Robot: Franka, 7 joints.
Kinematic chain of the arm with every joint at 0, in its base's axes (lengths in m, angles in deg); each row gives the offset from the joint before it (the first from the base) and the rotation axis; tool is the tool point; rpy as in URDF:
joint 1: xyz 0 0 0.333 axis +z
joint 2: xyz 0 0 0 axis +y
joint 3: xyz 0 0 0.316 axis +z
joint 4: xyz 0.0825 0 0 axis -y
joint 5: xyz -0.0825 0 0.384 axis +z
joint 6: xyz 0 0 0 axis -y
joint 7: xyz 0.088 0 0 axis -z
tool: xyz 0 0 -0.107 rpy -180 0 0
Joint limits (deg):
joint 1: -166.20..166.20
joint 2: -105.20..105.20
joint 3: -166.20..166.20
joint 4: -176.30..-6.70
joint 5: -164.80..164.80
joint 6: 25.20..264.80
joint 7: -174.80..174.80
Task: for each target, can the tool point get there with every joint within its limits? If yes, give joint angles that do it. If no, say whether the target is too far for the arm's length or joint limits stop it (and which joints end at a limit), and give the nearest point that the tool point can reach.
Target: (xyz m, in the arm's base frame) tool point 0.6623 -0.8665 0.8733
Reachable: no: too far | nearest point 0.4668 -0.6108 0.7138 | short by 0.359 m
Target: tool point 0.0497 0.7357 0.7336
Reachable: yes | joints 112.92 59.50 -82.22 -36.94 95.45 164.49 67.73
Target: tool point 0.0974 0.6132 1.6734
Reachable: no: too far | nearest point 0.0566 0.3561 1.1114 | short by 0.619 m
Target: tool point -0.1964 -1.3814 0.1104
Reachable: no: too far | nearest point -0.1192 -0.8387 0.1978 | short by 0.555 m
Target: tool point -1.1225 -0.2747 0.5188
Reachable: no: too far | nearest point -0.8227 -0.2013 0.4692 | short by 0.313 m
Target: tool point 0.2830 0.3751 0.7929
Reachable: yes | joints -19.06 -33.36 56.22 -94.84 129.92 176.50 62.99
